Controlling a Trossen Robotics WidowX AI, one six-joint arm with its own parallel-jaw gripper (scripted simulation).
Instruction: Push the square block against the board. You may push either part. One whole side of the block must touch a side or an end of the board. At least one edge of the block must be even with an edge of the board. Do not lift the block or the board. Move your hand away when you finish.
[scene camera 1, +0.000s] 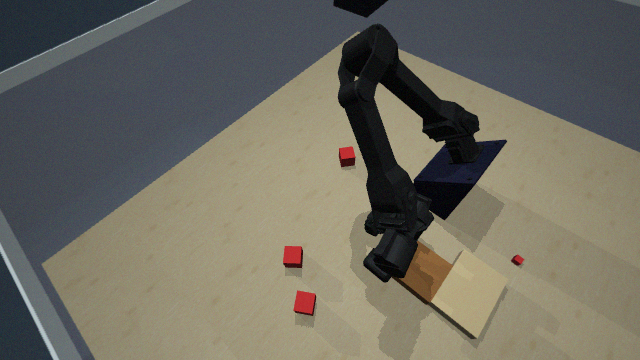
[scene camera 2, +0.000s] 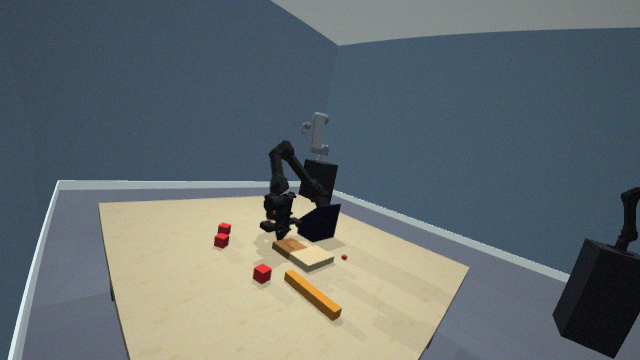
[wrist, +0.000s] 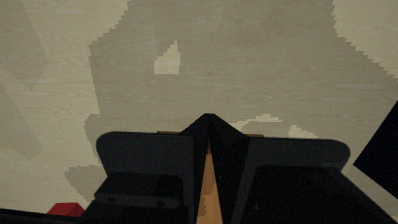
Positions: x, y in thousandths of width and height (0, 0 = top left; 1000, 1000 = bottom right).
Observation:
The gripper (scene camera 2: 435, 674) is shut, holding nothing. Further things: a brown square block (scene camera 1: 668, 754), a pale board (scene camera 1: 735, 810) and an orange bar (scene camera 2: 501, 838).
The gripper is seen too in the wrist view (wrist: 524, 529). The wrist view does not show the pale board: it is out of frame. Scene camera 1 does not show the orange bar: it is out of frame.

